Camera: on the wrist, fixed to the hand. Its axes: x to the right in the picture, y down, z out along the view.
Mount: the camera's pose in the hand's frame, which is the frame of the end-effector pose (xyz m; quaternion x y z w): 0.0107 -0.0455 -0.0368 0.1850 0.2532 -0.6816 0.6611
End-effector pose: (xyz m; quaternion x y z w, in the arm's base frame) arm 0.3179 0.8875 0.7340 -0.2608 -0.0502 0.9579 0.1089
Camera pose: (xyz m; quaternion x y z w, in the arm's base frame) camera 0.3360 0.9357 0.7041 -0.3606 -0.0062 0.5023 0.7859
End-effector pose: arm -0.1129 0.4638 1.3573 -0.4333 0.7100 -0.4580 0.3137
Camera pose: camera -0.1336 0.4587 1.4129 0.5964 -0.1687 0.7577 0.2044
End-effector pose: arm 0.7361 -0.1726 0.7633 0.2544 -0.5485 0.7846 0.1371
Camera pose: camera 0.7405 -0.1226 0.7953 0.3688 -0.0093 0.5912 0.7173
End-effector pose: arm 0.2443 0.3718 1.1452 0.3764 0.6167 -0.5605 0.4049
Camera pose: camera 0.1955 0.4045 1.1545 -0.0453 -0.6631 0.6653 0.3401
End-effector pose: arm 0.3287 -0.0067 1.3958 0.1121 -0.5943 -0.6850 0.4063
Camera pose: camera 0.3260 -0.0423 1.3483 -0.7278 0.3403 0.5914 0.0686
